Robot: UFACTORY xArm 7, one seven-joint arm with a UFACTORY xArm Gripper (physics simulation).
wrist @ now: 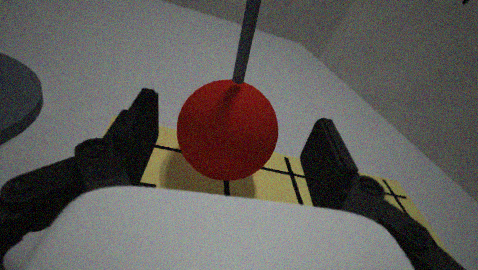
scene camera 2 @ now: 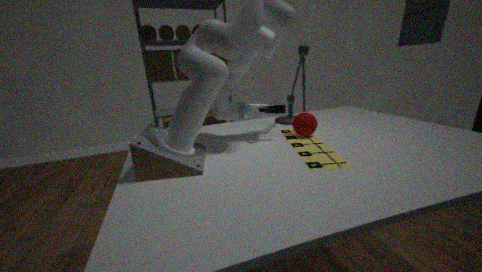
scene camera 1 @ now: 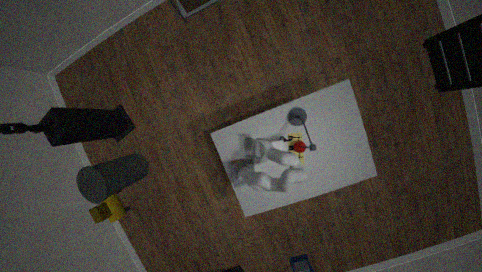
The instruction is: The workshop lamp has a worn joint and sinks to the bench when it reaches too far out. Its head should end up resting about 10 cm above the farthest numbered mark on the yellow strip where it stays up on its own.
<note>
In view: my gripper (wrist: 235, 126) and a yellow strip (wrist: 281, 179).
</note>
